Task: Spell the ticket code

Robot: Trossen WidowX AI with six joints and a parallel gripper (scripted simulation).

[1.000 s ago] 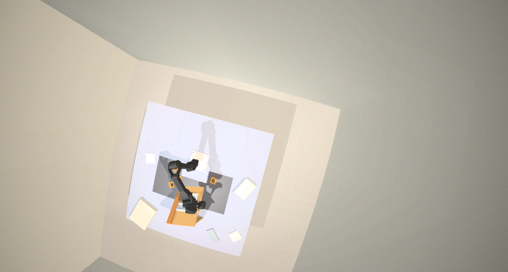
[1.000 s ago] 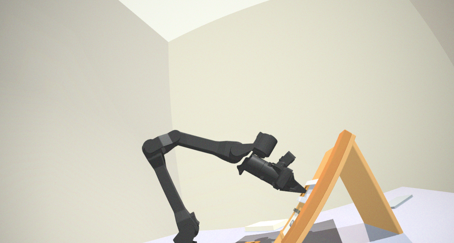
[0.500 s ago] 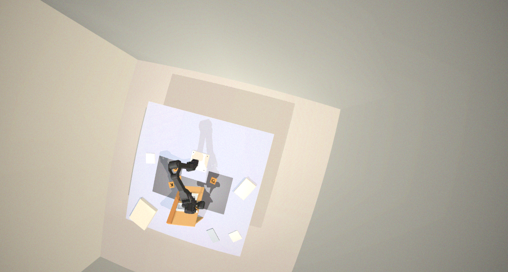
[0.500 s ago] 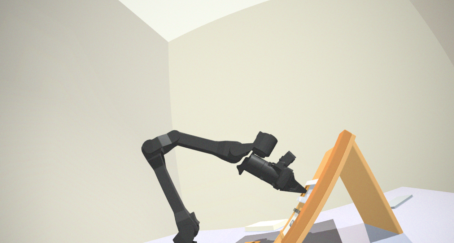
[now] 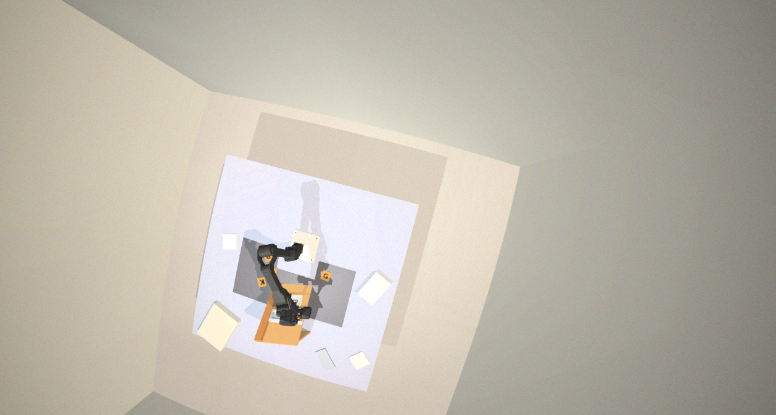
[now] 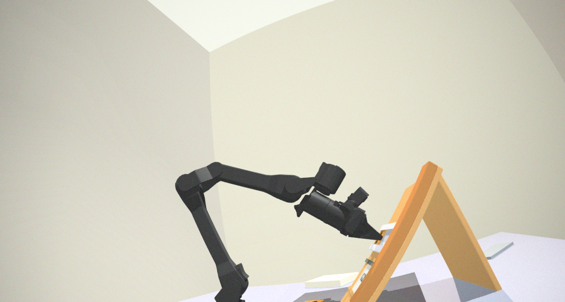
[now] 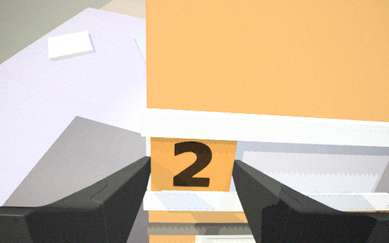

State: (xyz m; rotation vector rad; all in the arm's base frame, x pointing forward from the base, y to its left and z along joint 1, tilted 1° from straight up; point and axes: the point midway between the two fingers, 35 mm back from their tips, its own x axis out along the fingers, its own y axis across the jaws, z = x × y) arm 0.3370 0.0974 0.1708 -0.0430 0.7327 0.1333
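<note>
The white ticket lies 80 mm below my gripper tip, 60 mm to the right of it and 50 mm behind it. From my gripper tip the other things lie so: grey slab: 360 mm ahead, 160 mm to the left, 160 mm below; then grey mat: 160 mm below, 160 mm behind, 120 mm to the right.
</note>
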